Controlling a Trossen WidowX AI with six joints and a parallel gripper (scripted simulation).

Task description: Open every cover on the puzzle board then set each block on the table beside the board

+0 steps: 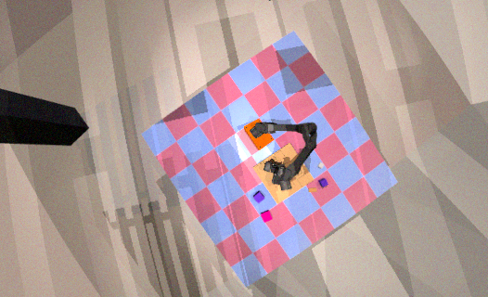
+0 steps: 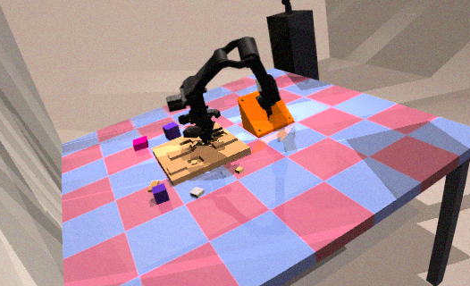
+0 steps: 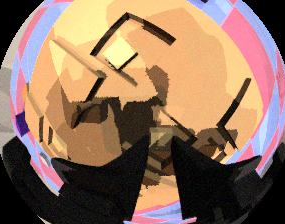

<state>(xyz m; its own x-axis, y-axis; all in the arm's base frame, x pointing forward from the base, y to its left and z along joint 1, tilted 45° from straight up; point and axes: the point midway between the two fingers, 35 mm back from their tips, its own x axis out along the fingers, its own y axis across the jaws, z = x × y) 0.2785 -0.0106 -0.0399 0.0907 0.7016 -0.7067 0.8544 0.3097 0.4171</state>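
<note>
Now: the tan puzzle board 50 mm ahead of my gripper tip and 10 mm to the left of it. Round my gripper tip: magenta block (250 mm to the right, 200 mm ahead); then orange piece (270 mm ahead, 100 mm to the left, 10 mm below).
</note>
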